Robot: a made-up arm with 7 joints. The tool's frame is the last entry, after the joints.
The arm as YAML. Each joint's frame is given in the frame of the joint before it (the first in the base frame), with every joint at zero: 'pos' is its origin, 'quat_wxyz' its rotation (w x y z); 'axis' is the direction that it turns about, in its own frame. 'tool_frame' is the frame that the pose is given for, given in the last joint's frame.
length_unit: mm
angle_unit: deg
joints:
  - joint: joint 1
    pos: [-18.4, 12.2, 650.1]
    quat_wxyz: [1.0, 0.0, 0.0, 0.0]
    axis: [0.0, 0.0, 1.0]
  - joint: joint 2
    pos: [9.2, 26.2, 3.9]
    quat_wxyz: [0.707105, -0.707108, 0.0, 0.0]
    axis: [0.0, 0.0, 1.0]
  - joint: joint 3
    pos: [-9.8, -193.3, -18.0]
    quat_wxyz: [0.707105, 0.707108, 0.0, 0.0]
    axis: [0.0, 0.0, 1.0]
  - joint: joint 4
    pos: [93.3, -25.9, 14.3]
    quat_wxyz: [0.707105, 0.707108, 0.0, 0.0]
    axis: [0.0, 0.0, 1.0]
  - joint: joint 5
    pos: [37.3, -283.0, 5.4]
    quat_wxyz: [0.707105, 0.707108, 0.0, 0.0]
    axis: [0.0, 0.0, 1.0]
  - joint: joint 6
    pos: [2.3, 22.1, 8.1]
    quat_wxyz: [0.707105, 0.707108, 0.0, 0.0]
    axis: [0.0, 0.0, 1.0]
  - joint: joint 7
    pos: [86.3, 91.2, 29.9]
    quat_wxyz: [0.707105, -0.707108, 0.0, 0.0]
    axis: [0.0, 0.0, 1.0]
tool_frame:
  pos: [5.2, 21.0, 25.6]
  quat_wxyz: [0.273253, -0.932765, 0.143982, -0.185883]
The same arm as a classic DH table. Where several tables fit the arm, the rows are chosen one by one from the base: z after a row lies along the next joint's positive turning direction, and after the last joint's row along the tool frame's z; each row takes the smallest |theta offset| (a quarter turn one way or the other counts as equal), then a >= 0, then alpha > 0; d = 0 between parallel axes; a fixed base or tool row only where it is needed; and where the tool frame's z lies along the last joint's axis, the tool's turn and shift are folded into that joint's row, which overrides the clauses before.
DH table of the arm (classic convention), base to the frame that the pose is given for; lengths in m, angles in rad. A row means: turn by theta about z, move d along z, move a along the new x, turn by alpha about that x. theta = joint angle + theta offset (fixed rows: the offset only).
base (fixed): theta offset -0.5855, d 0, a -0.0221, alpha 0
joint 1: theta offset 0.5855, d 0.654, a 0.0092, alpha -1.5708
joint 2: theta offset 0, d 0.0082, a -0.0098, alpha 1.5708
joint 3: theta offset 0, d 0.2076, a 0.0933, alpha 1.5708
joint 4: theta offset 0, d 0.0313, a 0.0373, alpha 1.5708
joint 5: theta offset 0, d 0.2911, a 0.0023, alpha 1.5708
joint 6: theta offset 0, d 0.0078, a 0.0863, alpha -1.5708
joint 7: theta offset -0.7505, d 0.1405, a -0.0105, alpha -2.468
tool (fixed): theta offset -0.4442, d 0.0303, a 0, alpha 0

